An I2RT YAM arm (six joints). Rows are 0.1 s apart.
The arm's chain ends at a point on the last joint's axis. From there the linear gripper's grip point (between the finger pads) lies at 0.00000 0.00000 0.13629 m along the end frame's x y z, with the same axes.
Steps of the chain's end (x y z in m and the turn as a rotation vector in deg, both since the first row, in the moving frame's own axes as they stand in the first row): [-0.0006 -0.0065 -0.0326 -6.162 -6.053 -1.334]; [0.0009 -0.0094 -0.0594 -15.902 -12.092 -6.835]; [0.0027 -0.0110 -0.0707 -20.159 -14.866 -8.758]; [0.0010 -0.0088 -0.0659 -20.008 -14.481 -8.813]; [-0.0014 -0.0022 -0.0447 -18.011 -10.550 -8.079]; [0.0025 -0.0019 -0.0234 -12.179 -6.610 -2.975]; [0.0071 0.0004 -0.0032 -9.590 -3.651 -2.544]
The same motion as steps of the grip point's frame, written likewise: [-0.0148 0.0083 -0.0341 -6.162 -6.053 -1.334]; [-0.0250 0.0293 -0.0676 -15.902 -12.092 -6.835]; [-0.0278 0.0379 -0.0835 -20.159 -14.866 -8.758]; [-0.0287 0.0398 -0.0783 -20.008 -14.481 -8.813]; [-0.0229 0.0413 -0.0536 -18.011 -10.550 -8.079]; [-0.0123 0.0272 -0.0274 -12.179 -6.610 -2.975]; [-0.0010 0.0233 -0.0054 -9.590 -3.651 -2.544]
